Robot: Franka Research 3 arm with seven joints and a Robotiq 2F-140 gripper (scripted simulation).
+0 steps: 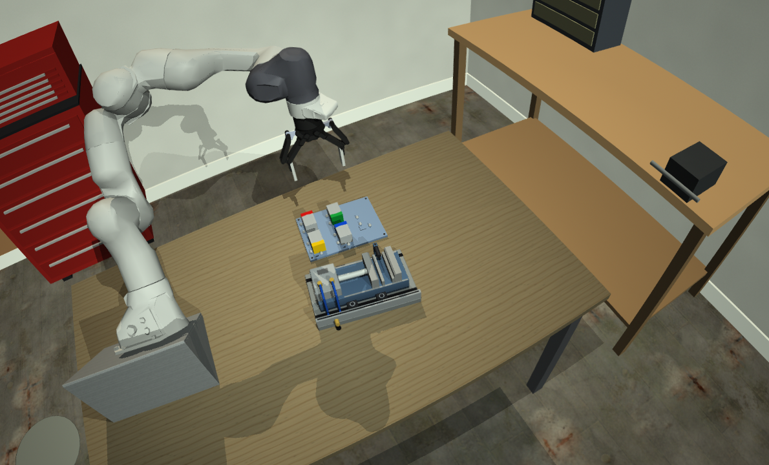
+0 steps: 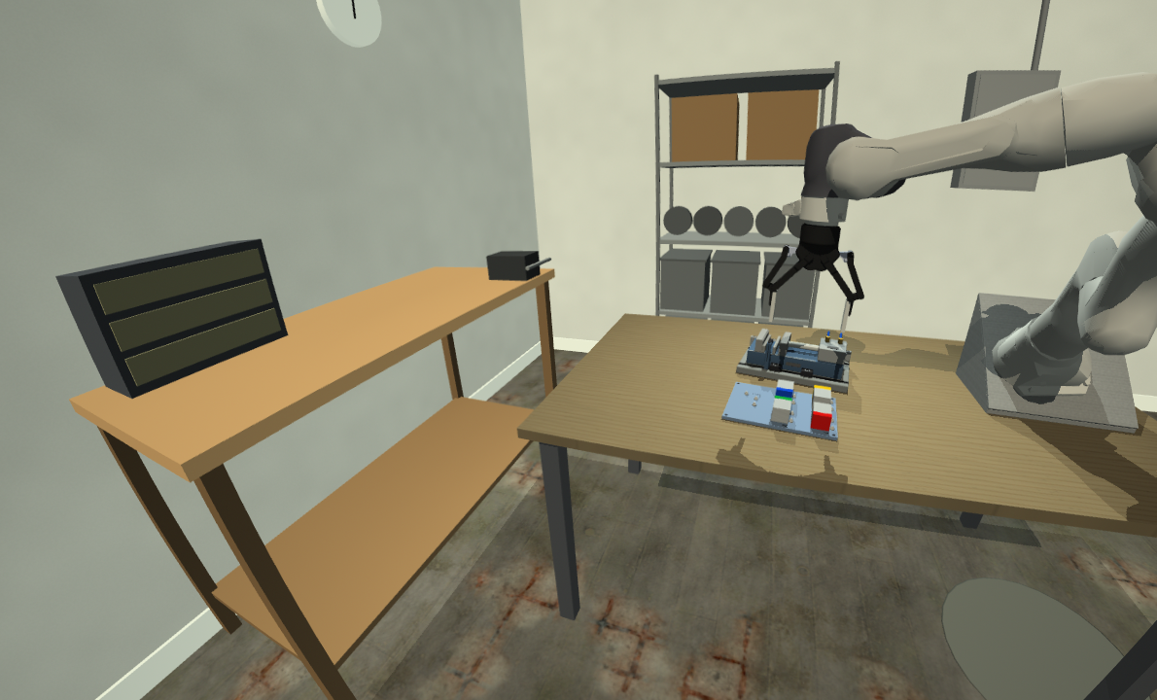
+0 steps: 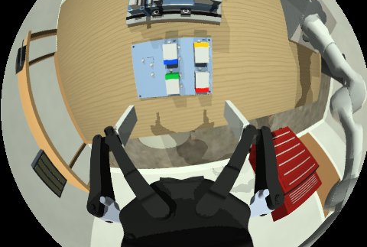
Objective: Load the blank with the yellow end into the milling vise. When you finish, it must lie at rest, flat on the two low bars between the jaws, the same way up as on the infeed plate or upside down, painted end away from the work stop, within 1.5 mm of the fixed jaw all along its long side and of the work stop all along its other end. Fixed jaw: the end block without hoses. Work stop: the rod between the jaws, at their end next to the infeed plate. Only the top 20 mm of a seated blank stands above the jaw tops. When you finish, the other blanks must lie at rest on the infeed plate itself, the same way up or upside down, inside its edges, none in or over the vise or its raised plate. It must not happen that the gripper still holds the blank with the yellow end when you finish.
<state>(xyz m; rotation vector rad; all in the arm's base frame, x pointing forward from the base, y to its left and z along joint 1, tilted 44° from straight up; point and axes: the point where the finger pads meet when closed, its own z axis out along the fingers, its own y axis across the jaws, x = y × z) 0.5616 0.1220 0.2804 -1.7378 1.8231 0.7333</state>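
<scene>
My hand is 60 mm past the red-ended blank, 10 mm to the right of it and 220 mm above it. Also, from my hand: green-ended blank 20 mm ahead, 10 mm to the left, 220 mm below; blue-ended blank 20 mm ahead, 80 mm to the right, 220 mm below; work stop 80 mm ahead, 250 mm to the right, 150 mm below.
</scene>
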